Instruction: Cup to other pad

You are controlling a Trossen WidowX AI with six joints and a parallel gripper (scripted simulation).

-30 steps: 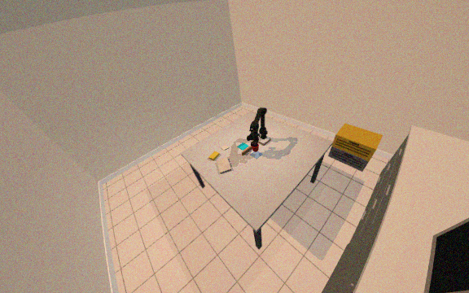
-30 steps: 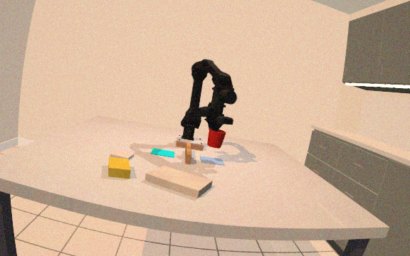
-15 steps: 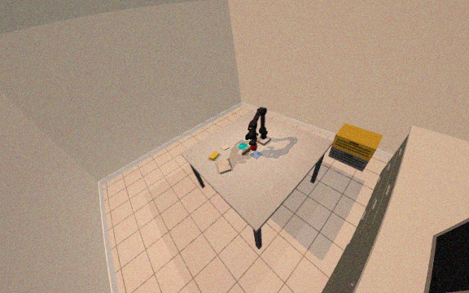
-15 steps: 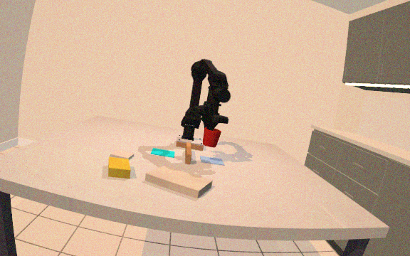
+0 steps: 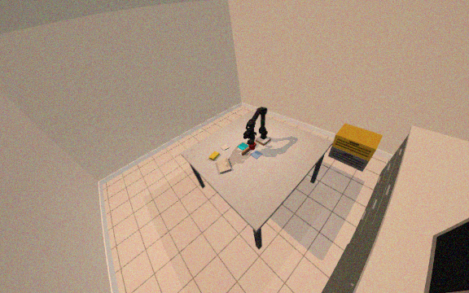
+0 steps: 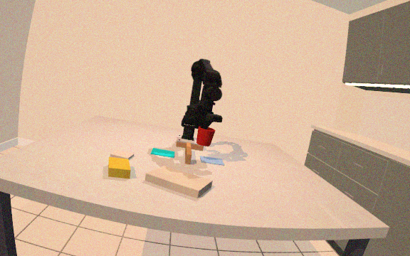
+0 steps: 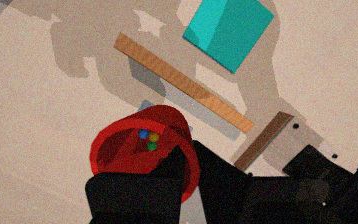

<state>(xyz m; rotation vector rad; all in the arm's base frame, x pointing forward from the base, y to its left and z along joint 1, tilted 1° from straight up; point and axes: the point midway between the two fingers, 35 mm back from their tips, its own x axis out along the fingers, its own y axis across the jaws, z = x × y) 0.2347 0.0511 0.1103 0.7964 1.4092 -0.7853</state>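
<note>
Right now my gripper tip is 20 mm short of the cyan pad, 150 mm to the left of it and 110 mm above it. Also, from my gripper tip: wooden t-shaped bar (20 mm ahead, 40 mm to the right, 100 mm below); red cup (30 mm ahead, 20 mm to the left); blue-grey pad (20 mm ahead, 70 mm to the left, 110 mm below).
</note>
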